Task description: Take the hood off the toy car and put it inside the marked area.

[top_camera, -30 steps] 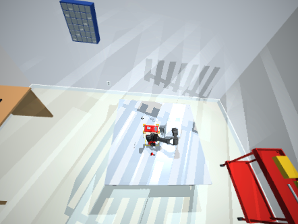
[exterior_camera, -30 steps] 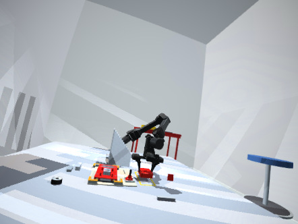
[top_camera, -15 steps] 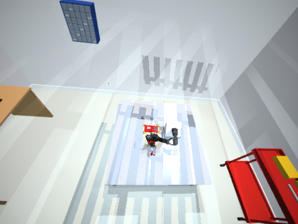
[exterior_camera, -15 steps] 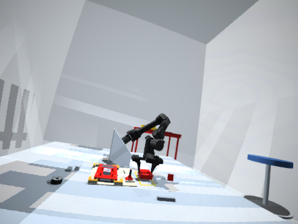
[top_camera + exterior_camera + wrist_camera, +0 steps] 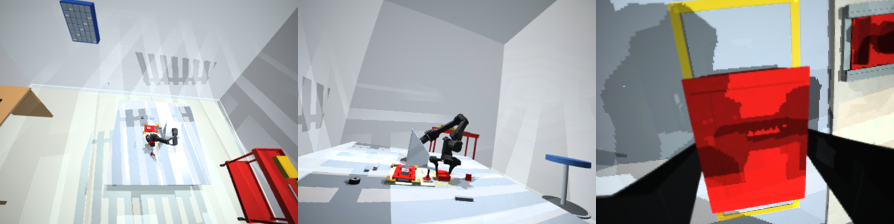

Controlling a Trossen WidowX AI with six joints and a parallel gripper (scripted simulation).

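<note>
The red hood lies right at my gripper tip. Round my gripper tip: black wheel (8 cm ahead, 43 cm to the right, 1 cm below).
</note>
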